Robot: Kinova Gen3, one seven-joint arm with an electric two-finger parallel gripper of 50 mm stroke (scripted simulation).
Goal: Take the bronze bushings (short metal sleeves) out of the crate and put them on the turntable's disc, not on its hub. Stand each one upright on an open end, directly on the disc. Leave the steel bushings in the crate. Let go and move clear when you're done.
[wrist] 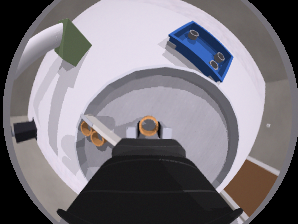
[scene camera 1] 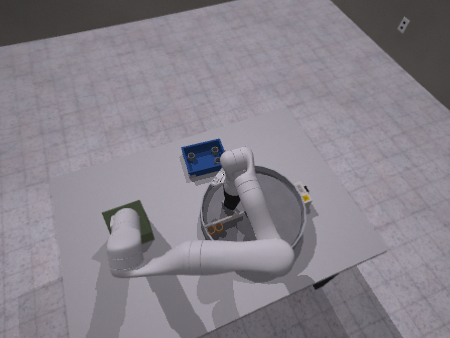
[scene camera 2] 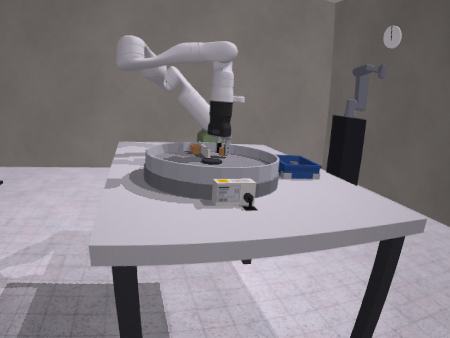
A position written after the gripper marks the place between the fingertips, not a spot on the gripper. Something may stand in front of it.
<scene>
In view: the gripper [scene camera 2: 222, 153], a blue crate [scene camera 1: 204, 163] and a turntable disc [scene camera 1: 284, 208].
The gripper shows as well in the wrist view [wrist: 148, 127]. The blue crate shows as well in the wrist view [wrist: 199, 52] and in scene camera 2 [scene camera 2: 306, 169]. The turntable disc also shows in the wrist view [wrist: 199, 123].
</scene>
